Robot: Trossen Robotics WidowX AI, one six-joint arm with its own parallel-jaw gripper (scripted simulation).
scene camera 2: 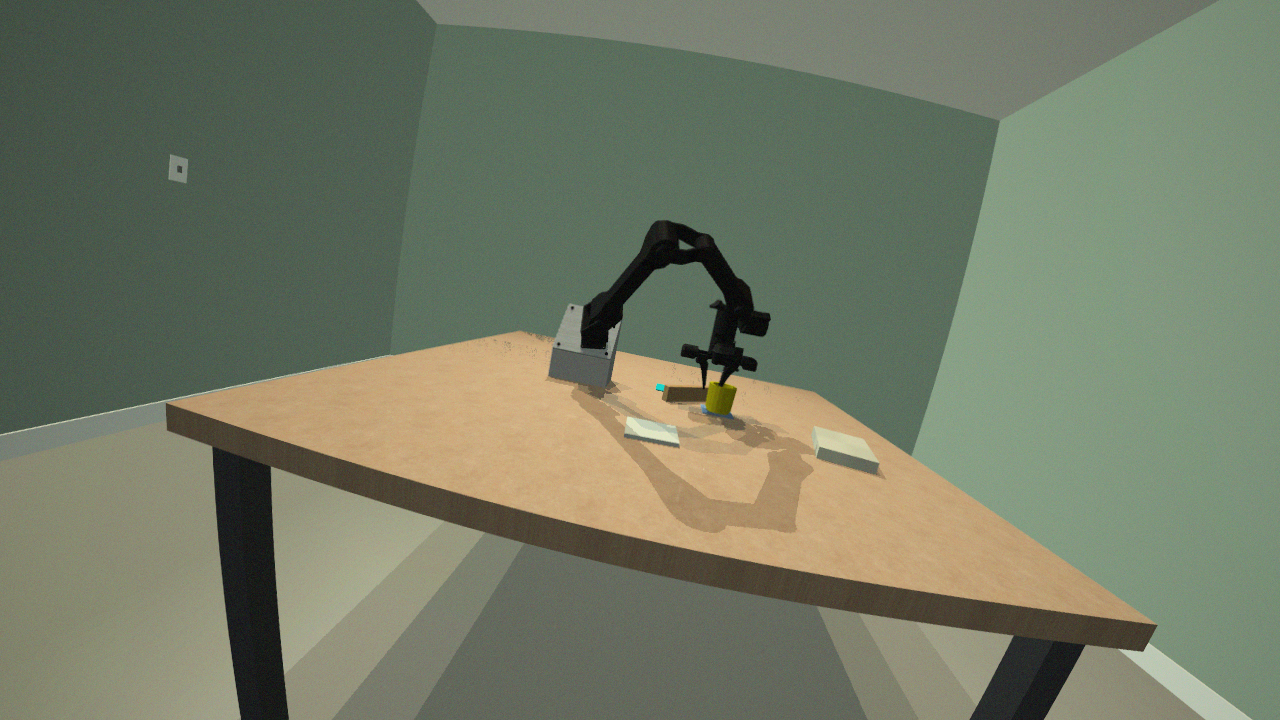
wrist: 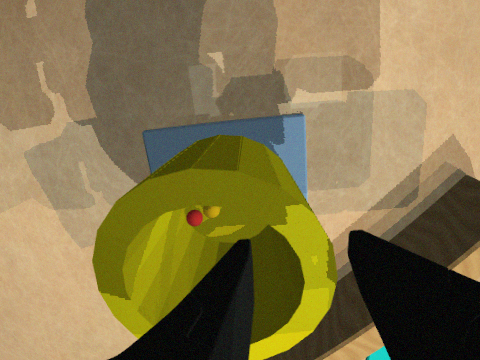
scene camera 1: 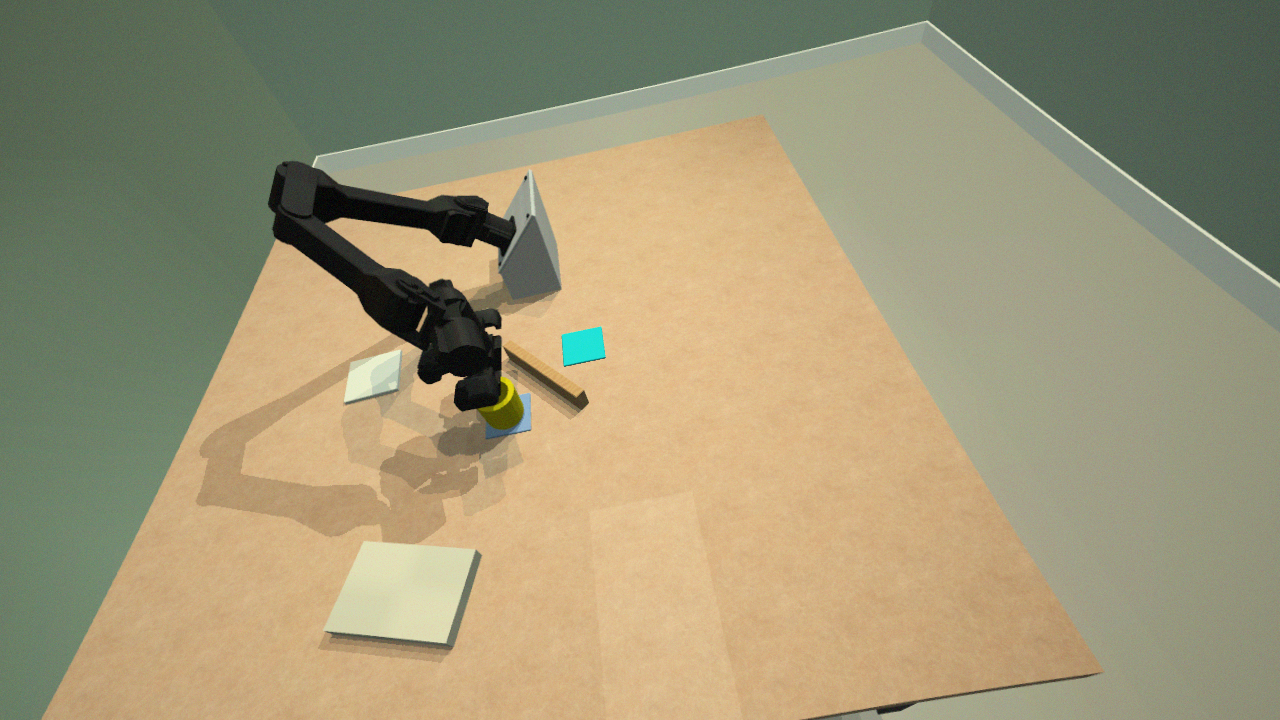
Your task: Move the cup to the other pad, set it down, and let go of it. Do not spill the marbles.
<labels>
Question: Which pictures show my gripper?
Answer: Scene camera 2, the wrist view and scene camera 1: all of them.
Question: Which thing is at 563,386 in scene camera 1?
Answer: A wooden bar.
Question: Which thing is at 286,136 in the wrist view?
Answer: A blue pad.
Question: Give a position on a yellow cup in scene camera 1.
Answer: At 508,412
</labels>
